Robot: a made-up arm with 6 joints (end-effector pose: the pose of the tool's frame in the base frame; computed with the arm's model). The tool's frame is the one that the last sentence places. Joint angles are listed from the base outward.
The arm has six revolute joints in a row. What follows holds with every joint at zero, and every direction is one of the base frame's. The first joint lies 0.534 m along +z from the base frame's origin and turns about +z. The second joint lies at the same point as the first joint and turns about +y. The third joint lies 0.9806 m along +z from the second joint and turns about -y. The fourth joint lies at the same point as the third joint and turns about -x. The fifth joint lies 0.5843 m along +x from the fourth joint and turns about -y. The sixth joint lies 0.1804 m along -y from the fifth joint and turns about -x. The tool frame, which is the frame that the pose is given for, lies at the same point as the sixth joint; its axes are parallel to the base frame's.
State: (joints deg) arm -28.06 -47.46 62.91 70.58 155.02 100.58
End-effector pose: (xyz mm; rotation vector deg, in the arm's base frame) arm -986.0 457.6 1685.5 6.35 67.85 15.41
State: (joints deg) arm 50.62 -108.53 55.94 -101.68 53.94 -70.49
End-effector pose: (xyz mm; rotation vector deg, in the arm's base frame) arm -945.3 -1094.1 549.0 -33.62 0.61 -75.03
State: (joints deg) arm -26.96 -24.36 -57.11 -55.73 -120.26 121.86
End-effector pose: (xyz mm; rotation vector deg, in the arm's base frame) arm -40.4 -93.4 985.8 2.09 17.99 105.26
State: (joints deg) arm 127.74 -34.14 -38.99 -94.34 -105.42 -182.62
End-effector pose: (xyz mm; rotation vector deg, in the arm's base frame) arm -21.0 4.8 1117.0 -49.91 88.42 -103.30
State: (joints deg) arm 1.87 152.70 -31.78 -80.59 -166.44 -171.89
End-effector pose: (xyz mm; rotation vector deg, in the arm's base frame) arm -117.8 -33.4 -114.3 91.18 13.90 10.08
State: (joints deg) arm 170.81 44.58 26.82 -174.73 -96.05 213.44
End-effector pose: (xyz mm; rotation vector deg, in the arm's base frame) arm -1252.5 20.7 1038.4 94.87 -47.24 115.27
